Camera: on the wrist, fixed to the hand. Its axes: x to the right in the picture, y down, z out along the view.
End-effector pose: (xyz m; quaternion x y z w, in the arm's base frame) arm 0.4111 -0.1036 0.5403 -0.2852 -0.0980 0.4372 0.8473
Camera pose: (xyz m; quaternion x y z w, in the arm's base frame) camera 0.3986 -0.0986 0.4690 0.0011 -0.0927 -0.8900 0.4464
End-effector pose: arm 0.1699 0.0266 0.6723 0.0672 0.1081 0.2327 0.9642
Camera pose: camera 0.1374 0.0771 0.6317 -0.1560 0.2761 -0.9267 0.2014
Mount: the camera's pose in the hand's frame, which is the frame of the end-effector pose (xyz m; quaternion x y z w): 0.0024 0.0514 -0.0511 -0.0005 -0.2185 0.9758 0.0021
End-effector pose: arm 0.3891 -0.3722 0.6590 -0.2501 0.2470 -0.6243 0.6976
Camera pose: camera 0.3942 -0.3718 0.5867 0.1037 0.0925 0.7342 0.6645
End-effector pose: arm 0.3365 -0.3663 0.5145 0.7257 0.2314 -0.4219 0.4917
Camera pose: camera 0.3960 -0.3411 0.5473 0.1349 -0.8149 0.3205 0.4637
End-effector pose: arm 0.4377 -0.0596 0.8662 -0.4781 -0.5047 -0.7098 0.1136
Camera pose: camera 0.4407 -0.1249 0.8976 -0.6487 0.4410 0.2136 0.5824
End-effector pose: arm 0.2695 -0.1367 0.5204 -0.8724 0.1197 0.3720 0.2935
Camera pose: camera 0.2788 -0.2085 0.5251 -0.1961 -0.7873 -0.4779 0.3367
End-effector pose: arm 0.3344 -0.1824 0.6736 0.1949 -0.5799 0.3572 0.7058
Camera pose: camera 0.3318 -0.1121 0.6559 0.4878 0.3458 -0.6466 0.4737
